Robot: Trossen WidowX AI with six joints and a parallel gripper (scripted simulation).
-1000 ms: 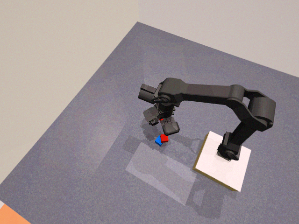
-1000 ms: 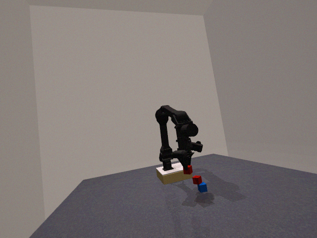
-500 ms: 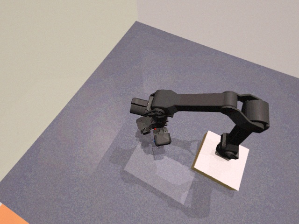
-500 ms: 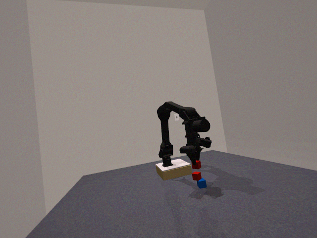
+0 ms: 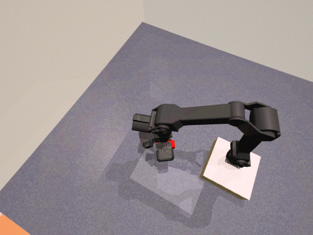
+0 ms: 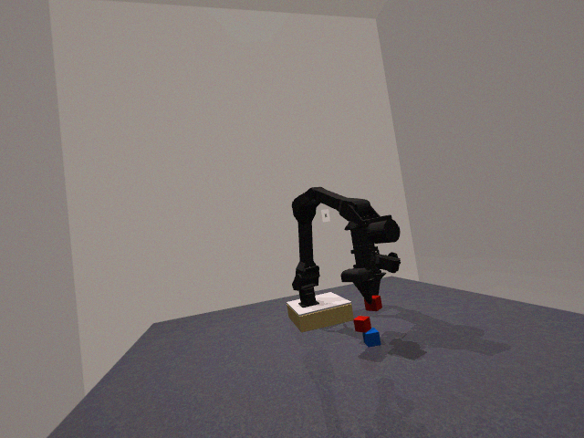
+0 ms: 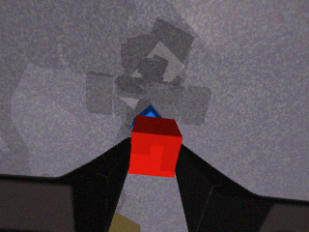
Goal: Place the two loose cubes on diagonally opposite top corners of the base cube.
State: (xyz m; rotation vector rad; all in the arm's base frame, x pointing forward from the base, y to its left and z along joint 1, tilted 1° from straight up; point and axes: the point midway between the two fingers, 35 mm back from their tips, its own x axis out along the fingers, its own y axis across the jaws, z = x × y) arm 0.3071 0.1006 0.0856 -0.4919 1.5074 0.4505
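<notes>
My gripper tip is now 100 mm above the blue cube, 20 mm past it and 10 mm to the left of it.
</notes>
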